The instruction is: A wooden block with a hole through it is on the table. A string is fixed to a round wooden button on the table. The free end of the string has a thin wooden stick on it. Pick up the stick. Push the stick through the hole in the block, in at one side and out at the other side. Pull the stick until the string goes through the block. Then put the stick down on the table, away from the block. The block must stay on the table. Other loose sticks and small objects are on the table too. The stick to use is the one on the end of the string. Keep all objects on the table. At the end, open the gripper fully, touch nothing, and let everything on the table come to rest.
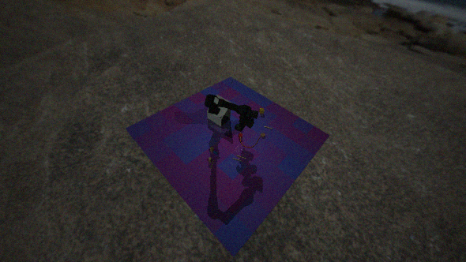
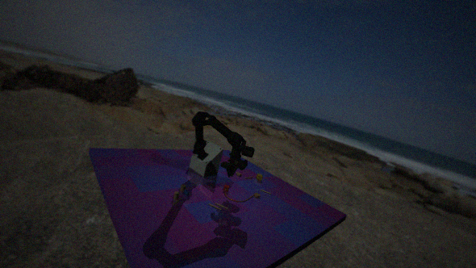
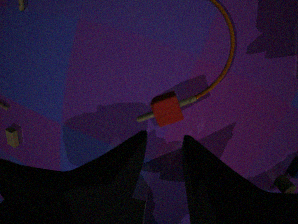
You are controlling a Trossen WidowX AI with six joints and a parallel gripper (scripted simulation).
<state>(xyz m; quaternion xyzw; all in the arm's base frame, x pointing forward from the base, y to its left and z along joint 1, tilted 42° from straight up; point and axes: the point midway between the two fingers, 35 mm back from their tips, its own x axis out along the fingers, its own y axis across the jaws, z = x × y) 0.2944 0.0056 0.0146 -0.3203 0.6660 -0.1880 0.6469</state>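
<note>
Right now the red block is 80 mm below my gripper tip. Also, from my gripper tip: yellow cube (400 mm to the left, 80 mm below, 50 mm behind); then blue piece (270 mm to the right, 80 mm below, 40 mm behind); then round button (150 mm to the left, 130 mm ahead, 90 mm below).
</note>
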